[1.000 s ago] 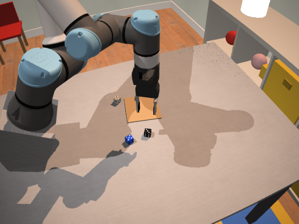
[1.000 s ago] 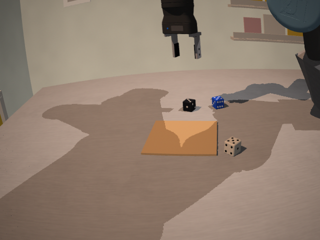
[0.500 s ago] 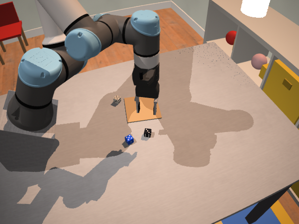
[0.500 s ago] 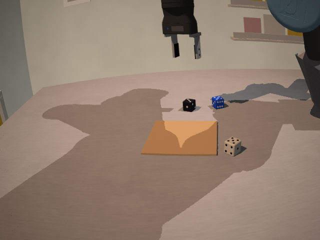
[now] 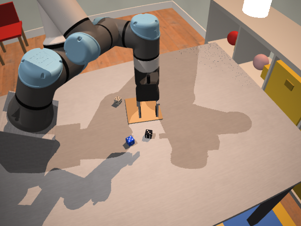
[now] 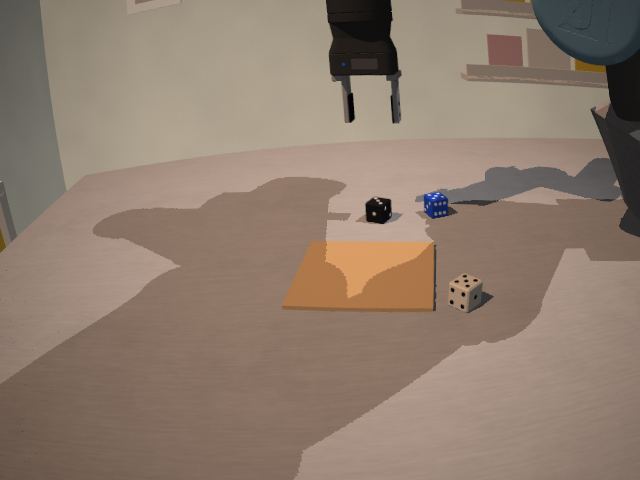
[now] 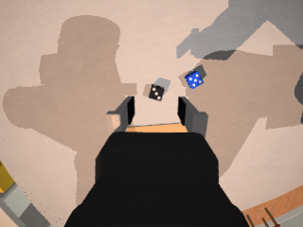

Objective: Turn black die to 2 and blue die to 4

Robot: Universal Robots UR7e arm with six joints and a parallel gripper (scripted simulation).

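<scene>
Now: the black die 130 mm below my hand and 10 mm to the left of it. From my hand the other things lie so: white die: 220 mm to the left, 130 mm below, 50 mm behind; blue die: 130 mm below, 70 mm behind; orange mat: 150 mm to the left, 140 mm below, 30 mm ahead.
</scene>
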